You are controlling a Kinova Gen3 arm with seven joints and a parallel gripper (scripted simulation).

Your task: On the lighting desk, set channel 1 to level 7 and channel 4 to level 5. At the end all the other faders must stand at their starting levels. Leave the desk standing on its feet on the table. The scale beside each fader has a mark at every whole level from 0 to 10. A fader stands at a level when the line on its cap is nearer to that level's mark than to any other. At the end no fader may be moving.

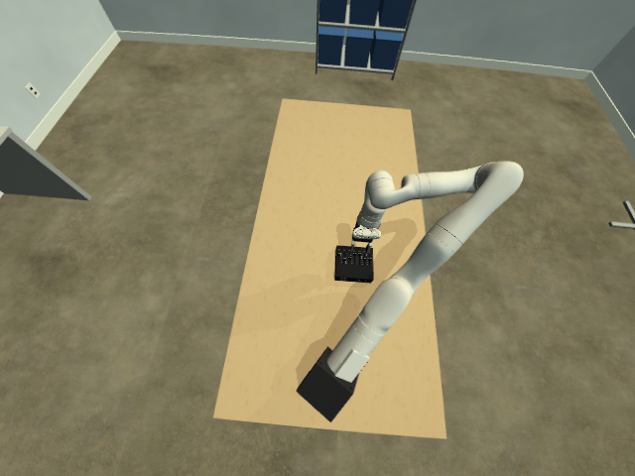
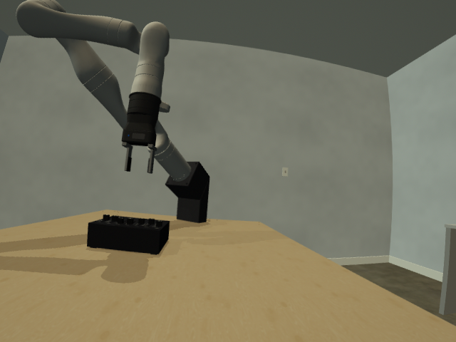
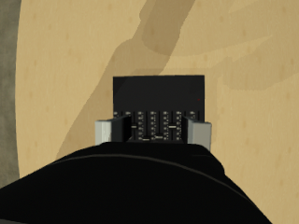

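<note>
Now: hand 10 mm past the channel 1 fader cap, 70 mm to the left of it and 130 mm above it. Round my hand: channel 4 fader cap: 30 mm ahead, 10 mm to the right, 130 mm below.
</note>
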